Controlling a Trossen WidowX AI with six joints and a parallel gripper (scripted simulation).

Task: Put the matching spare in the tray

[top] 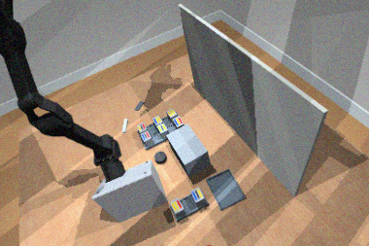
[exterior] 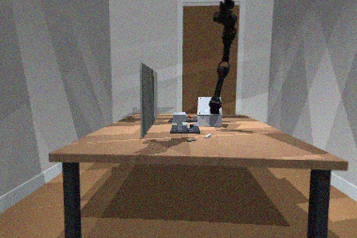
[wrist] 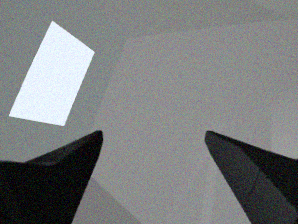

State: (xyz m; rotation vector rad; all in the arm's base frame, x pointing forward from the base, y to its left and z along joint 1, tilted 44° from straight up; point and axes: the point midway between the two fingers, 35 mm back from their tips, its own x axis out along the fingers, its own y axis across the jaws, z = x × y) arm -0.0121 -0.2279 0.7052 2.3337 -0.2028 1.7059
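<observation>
The grey spare is 770 mm below my gripper tip, 500 mm to the right of it and 260 mm ahead of it. Round my gripper tip: grey tray: 810 mm below, 500 mm to the right, 360 mm ahead; grey box: 760 mm below, 310 mm to the right, 290 mm ahead.
</observation>
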